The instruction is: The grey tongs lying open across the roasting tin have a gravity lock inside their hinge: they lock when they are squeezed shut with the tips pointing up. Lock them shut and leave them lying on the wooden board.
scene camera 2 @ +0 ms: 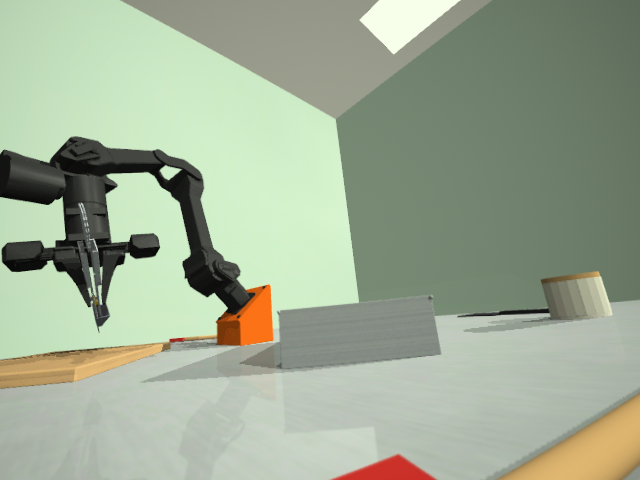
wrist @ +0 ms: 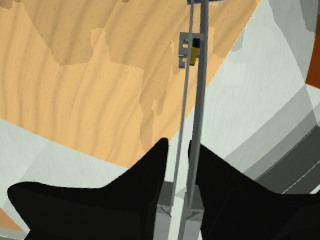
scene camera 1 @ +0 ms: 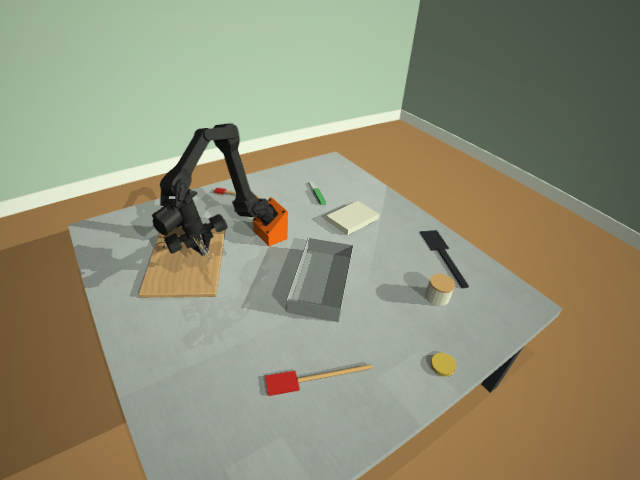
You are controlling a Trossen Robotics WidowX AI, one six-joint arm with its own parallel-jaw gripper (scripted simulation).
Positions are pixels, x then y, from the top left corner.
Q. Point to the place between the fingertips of the gripper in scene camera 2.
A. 97, 305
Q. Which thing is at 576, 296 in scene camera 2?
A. A lidded tub.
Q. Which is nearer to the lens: the lidded tub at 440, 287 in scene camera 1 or the cream block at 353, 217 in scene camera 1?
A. The lidded tub.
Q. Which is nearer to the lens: the lidded tub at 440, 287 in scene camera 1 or the red spatula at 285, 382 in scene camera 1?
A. The red spatula.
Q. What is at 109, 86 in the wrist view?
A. A wooden board.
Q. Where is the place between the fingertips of the gripper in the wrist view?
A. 178, 145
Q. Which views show the cream block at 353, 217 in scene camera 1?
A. Scene camera 1 only.
